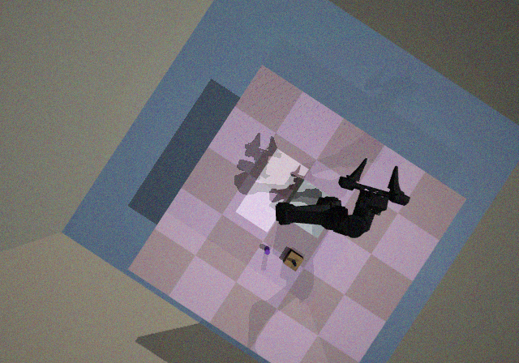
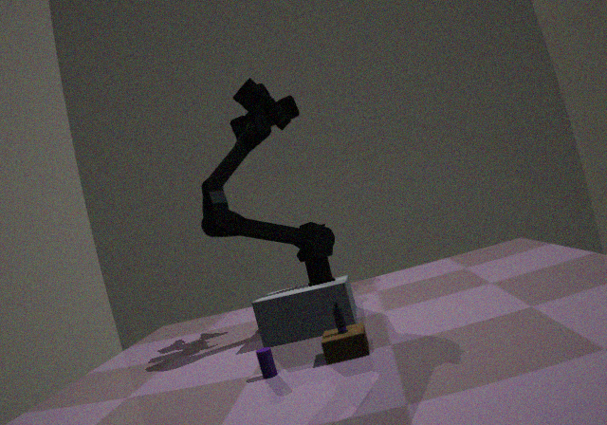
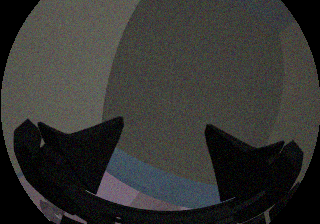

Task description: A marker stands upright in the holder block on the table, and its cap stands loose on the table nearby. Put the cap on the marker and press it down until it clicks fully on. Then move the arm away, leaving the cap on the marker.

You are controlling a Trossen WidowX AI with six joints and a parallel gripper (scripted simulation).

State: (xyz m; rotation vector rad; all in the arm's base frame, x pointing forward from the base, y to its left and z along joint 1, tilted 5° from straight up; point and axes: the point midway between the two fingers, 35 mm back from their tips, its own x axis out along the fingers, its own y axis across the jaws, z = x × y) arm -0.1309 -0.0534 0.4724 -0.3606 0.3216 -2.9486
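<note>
Now: gripper tip 53 cm short of the purple cap, 10 cm to the left of it and 53 cm above it. Round my gripper tip: brown holder block 52 cm ahead, 4 cm to the left, 54 cm below.
</note>
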